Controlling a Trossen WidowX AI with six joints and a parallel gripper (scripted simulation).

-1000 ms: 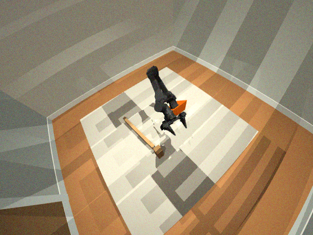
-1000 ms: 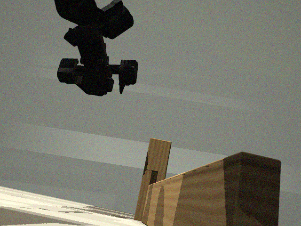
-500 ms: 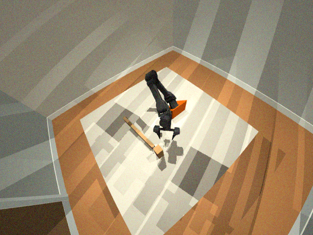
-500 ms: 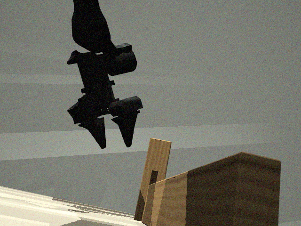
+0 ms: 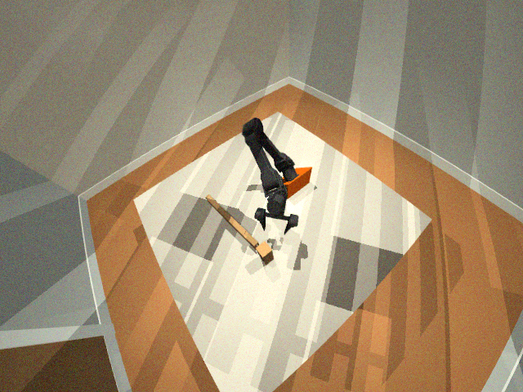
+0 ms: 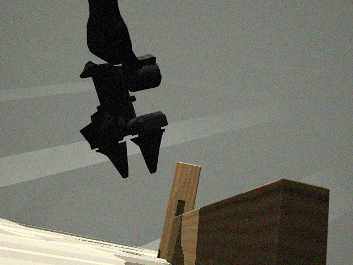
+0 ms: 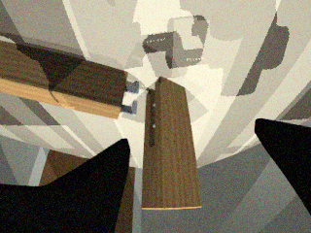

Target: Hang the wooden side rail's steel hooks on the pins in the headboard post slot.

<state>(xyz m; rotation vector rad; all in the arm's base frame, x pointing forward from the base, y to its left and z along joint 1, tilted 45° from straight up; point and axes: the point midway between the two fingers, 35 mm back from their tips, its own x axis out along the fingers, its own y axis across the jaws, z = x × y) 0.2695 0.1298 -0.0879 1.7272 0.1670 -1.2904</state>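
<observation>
Now: gripper tip 9 cm short of the headboard post, 5 cm above it and 3 cm to the right of it.
</observation>
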